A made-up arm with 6 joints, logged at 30 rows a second.
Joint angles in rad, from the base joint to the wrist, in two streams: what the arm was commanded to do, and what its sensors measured. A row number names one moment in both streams.
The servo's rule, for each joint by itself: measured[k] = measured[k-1] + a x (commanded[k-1-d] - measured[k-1]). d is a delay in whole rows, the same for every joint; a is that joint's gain. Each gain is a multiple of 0.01, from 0.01 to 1. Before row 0 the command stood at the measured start. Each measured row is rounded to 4 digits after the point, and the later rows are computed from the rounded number. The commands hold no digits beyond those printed.
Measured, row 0:
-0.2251 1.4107 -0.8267 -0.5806 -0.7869 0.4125
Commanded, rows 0 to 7:
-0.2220 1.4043 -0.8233 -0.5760 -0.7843 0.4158
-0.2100 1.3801 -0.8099 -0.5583 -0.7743 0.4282
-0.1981 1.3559 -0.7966 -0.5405 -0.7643 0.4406
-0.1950 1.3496 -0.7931 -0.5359 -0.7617 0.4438
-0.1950 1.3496 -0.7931 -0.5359 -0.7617 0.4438
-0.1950 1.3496 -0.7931 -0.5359 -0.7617 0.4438
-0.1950 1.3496 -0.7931 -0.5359 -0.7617 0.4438
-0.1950 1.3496 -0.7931 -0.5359 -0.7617 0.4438
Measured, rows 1 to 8:
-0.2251 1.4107 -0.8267 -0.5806 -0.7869 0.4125
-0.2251 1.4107 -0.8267 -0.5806 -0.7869 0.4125
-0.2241 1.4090 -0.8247 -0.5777 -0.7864 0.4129
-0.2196 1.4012 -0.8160 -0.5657 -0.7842 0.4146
-0.2127 1.3890 -0.8046 -0.5501 -0.7806 0.4175
-0.2070 1.3784 -0.7978 -0.5413 -0.7772 0.4204
-0.2032 1.3706 -0.7950 -0.5380 -0.7744 0.4230
-0.2006 1.3649 -0.7939 -0.5367 -0.7721 0.4253
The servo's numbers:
d 2
a 0.32 0.27 0.59 0.62 0.18 0.11

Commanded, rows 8 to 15:
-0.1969 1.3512 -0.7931 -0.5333 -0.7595 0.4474
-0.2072 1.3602 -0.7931 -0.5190 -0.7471 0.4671
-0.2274 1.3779 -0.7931 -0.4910 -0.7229 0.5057
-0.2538 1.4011 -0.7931 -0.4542 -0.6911 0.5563
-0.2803 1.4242 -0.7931 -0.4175 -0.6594 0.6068
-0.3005 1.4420 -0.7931 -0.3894 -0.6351 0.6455
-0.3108 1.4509 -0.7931 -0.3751 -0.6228 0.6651
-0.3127 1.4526 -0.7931 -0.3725 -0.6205 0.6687
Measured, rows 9 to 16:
-0.1988 1.3608 -0.7934 -0.5362 -0.7702 0.4273
-0.1976 1.3578 -0.7932 -0.5360 -0.7687 0.4291
-0.1974 1.3560 -0.7931 -0.5343 -0.7670 0.4311
-0.2005 1.3571 -0.7931 -0.5248 -0.7634 0.4351
-0.2091 1.3627 -0.7931 -0.5038 -0.7561 0.4429
-0.2234 1.3731 -0.7931 -0.4730 -0.7444 0.4554
-0.2416 1.3869 -0.7931 -0.4386 -0.7291 0.4721
-0.2604 1.4018 -0.7931 -0.4081 -0.7122 0.4912

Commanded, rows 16 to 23:
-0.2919 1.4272 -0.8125 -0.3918 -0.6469 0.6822
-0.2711 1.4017 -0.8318 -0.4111 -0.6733 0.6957
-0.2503 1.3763 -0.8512 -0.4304 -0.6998 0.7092
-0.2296 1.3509 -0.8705 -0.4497 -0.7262 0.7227
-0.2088 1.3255 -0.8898 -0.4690 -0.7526 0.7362
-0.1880 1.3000 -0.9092 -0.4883 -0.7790 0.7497
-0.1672 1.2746 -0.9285 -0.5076 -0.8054 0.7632
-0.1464 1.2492 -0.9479 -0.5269 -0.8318 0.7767
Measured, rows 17 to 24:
-0.2765 1.4151 -0.7931 -0.3876 -0.6961 0.5103
-0.2881 1.4252 -0.7931 -0.3782 -0.6825 0.5277
-0.2893 1.4257 -0.8045 -0.3866 -0.6761 0.5447
-0.2835 1.4192 -0.8206 -0.4018 -0.6756 0.5613
-0.2729 1.4076 -0.8387 -0.4195 -0.6800 0.5776
-0.2590 1.3923 -0.8575 -0.4382 -0.6883 0.5936
-0.2429 1.3743 -0.8766 -0.4573 -0.6999 0.6093
-0.2253 1.3542 -0.8958 -0.4765 -0.7141 0.6247

